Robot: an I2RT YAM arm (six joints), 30 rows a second.
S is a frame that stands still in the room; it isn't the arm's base.
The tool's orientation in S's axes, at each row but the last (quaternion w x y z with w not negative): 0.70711, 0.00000, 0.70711, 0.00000; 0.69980, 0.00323, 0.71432, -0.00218; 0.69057, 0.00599, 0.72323, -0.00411; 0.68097, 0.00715, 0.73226, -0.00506; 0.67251, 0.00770, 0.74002, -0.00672; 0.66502, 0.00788, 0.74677, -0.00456; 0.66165, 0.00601, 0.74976, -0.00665; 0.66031, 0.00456, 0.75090, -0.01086; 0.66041, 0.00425, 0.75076, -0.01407
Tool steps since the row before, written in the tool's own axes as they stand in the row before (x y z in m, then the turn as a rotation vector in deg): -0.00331, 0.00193, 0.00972, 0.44, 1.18, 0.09; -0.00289, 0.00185, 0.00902, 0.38, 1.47, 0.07; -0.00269, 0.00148, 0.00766, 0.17, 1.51, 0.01; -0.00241, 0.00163, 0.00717, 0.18, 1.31, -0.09; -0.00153, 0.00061, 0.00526, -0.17, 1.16, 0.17; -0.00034, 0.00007, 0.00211, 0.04, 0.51, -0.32; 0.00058, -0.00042, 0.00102, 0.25, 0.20, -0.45; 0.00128, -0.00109, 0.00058, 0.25, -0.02, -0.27; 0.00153, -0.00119, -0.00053, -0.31, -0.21, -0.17
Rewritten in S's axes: 0.00972, 0.00193, 0.00331, 0.09, 1.18, -0.44; 0.00909, 0.00178, 0.00271, 0.07, 1.47, -0.38; 0.00780, 0.00136, 0.00234, 0.02, 1.51, -0.17; 0.00735, 0.00150, 0.00189, -0.08, 1.31, -0.17; 0.00539, 0.00050, 0.00102, 0.21, 1.16, 0.15; 0.00214, 0.00003, 0.00009, -0.31, 0.52, 0.00; 0.00093, -0.00044, -0.00070, -0.47, 0.21, -0.19; 0.00039, -0.00111, -0.00133, -0.30, -0.02, -0.21; -0.00075, -0.00119, -0.00143, -0.13, -0.20, 0.33
